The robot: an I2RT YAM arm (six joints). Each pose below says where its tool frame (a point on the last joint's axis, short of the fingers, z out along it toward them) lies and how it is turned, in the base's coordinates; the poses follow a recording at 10 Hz.
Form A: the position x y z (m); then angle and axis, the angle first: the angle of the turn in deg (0 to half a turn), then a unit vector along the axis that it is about.
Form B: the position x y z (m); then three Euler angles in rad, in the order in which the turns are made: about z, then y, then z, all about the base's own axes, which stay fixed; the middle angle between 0 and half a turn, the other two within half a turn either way. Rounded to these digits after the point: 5 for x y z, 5 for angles.
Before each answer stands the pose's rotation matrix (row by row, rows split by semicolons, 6 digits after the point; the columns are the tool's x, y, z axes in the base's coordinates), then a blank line. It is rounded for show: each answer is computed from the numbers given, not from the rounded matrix.
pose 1, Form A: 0.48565, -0.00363, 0.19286, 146.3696, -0.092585, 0.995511, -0.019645
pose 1, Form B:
-0.816918 -0.158032 0.554680; -0.179792 0.983583 0.015436; -0.548014 -0.087117 -0.831920

0.48565, -0.00363, 0.19286, -0.15765, 2.55336, 0.02782
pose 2, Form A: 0.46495, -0.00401, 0.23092, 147.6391, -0.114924, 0.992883, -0.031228
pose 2, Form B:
-0.820330 -0.193776 0.538062; -0.227206 0.973837 0.004317; -0.524821 -0.118709 -0.842894

0.46495, -0.00401, 0.23092, -0.22245, 2.57344, 0.00802
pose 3, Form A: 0.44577, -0.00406, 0.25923, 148.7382, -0.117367, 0.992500, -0.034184
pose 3, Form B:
-0.829255 -0.198320 0.522499; -0.233800 0.972283 -0.002022; -0.507616 -0.123837 -0.852638

0.44577, -0.00406, 0.25923, -0.23928, 2.59181, -0.00387
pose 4, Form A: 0.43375, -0.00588, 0.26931, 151.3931, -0.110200, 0.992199, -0.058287
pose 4, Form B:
-0.855120 -0.177425 0.487125; -0.233241 0.970814 -0.055841; -0.463000 -0.161368 -0.871545

0.43375, -0.00588, 0.26931, -0.33536, 2.62914, -0.11414
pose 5, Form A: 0.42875, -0.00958, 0.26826, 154.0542, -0.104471, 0.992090, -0.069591
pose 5, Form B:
-0.878480 -0.166395 0.447868; -0.227290 0.970074 -0.085414; -0.420252 -0.176831 -0.890011

0.42875, -0.00958, 0.26826, -0.39828, 2.66816, -0.18845
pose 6, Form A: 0.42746, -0.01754, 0.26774, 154.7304, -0.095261, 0.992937, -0.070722
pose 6, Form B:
-0.887028 -0.149935 0.436692; -0.210315 0.973194 -0.093060; -0.411034 -0.174390 -0.894785

0.42746, -0.01754, 0.26774, -0.40125, 2.67874, -0.20996
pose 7, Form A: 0.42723, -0.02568, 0.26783, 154.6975, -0.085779, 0.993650, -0.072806
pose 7, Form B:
-0.890054 -0.131175 0.436575; -0.193409 0.975897 -0.101085; -0.412792 -0.174409 -0.893971

0.42723, -0.02568, 0.26783, -0.39976, 2.67693, -0.22753
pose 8, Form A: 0.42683, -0.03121, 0.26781, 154.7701, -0.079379, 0.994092, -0.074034
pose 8, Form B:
-0.892604 -0.118735 0.434926; -0.181849 0.977560 -0.106337; -0.412540 -0.174008 -0.894166

0.42683, -0.03121, 0.26781, -0.39915, 2.67736, -0.23979
